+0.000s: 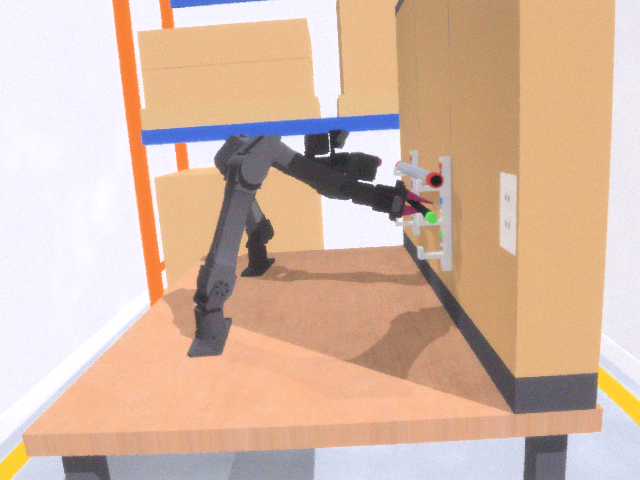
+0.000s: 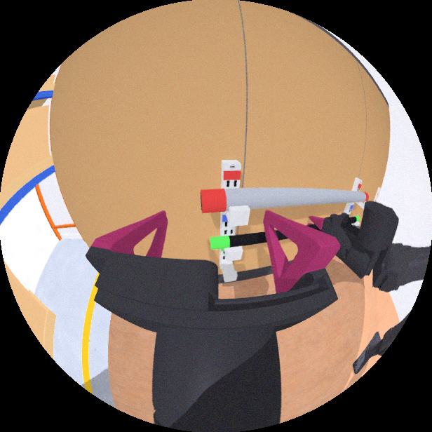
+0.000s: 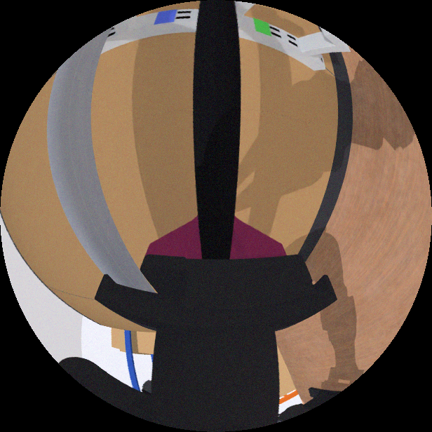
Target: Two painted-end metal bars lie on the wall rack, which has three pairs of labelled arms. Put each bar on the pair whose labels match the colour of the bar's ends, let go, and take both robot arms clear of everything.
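Seen in the pictures: left gripper, fingertip midpoint: [image 1: 381, 162]; right gripper, fingertip midpoint: [image 1: 431, 207]; left arm's base, link origin: [image 1: 258, 268]; right arm's base, link origin: [image 1: 211, 338].
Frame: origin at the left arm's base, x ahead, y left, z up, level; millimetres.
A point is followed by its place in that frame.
A grey bar with red ends [image 1: 417, 172] @(x 515, y -401, z 327 mm) [image 2: 290, 197] [image 3: 72, 135] lies on the top, red-labelled pair of the wall rack [image 1: 447, 253] @(x 571, y -503, z 155 mm) [image 2: 231, 164] [image 3: 185, 26]. A thinner black bar with green ends [image 1: 431, 217] @(x 535, y -537, z 243 mm) [image 2: 252, 239] [image 3: 216, 125] is level with the middle, blue-labelled pair; whether it touches those arms is unclear. My right gripper [image 1: 416, 204] [image 3: 215, 215] is shut on the black bar, below the grey bar. The bottom, green-labelled arm [image 1: 430, 254] @(x 534, y -506, z 155 mm) [image 2: 229, 272] holds no bar. My left gripper [image 1: 380, 161] @(x 425, y -60, z 335 mm) [image 2: 215, 215] is open and empty, back from the rack.
The rack is fixed to a tall tan wall [image 1: 480, 155] @(x 607, y -719, z 377 mm) [image 2: 150, 125] with a dark base strip [image 1: 465, 315] @(x 594, y -616, z 53 mm). A wooden table [image 1: 289, 382] @(x 264, y -803, z 0 mm) carries both arms. A white outlet plate [image 1: 508, 212] @(x 624, y -860, z 301 mm) is on the near part of the wall. Large boxes [image 1: 227, 56] stand on shelving with blue beams [image 1: 268, 128].
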